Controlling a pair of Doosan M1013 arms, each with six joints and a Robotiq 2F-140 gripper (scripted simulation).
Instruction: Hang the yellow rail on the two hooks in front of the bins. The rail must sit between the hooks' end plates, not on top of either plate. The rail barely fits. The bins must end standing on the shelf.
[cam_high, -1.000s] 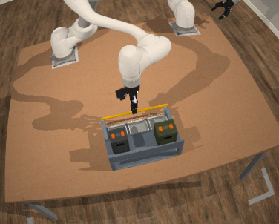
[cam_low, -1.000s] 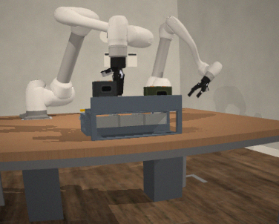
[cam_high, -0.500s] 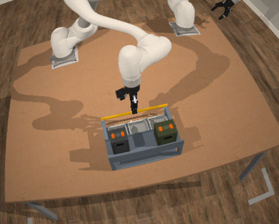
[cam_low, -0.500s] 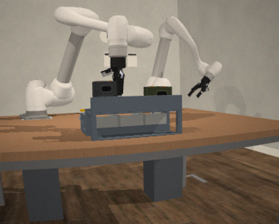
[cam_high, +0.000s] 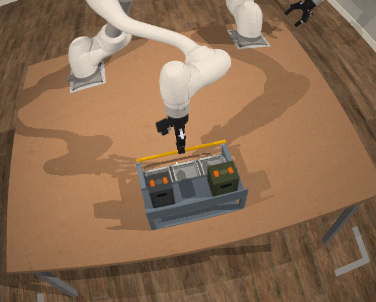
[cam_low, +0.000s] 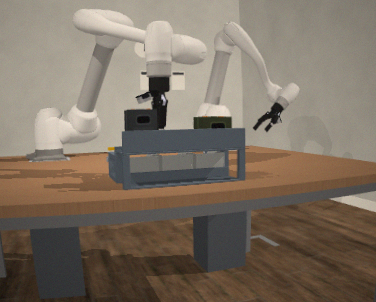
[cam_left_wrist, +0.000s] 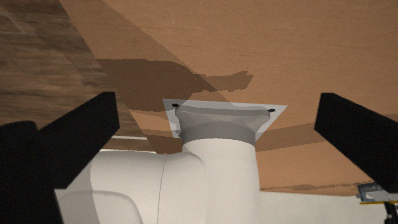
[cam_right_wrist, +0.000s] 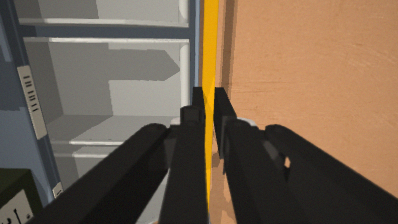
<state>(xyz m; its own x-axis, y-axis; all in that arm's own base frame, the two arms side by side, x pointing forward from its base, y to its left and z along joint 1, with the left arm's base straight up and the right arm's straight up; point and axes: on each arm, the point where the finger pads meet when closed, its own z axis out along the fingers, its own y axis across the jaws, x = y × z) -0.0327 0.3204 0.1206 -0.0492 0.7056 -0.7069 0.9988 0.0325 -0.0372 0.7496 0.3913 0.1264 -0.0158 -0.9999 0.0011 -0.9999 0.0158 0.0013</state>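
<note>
Right now my right hand is 3 cm above the yellow rail. Also, from my right hand: blue-grey shelf 13 cm ahead, 1 cm to the right, 6 cm below.
</note>
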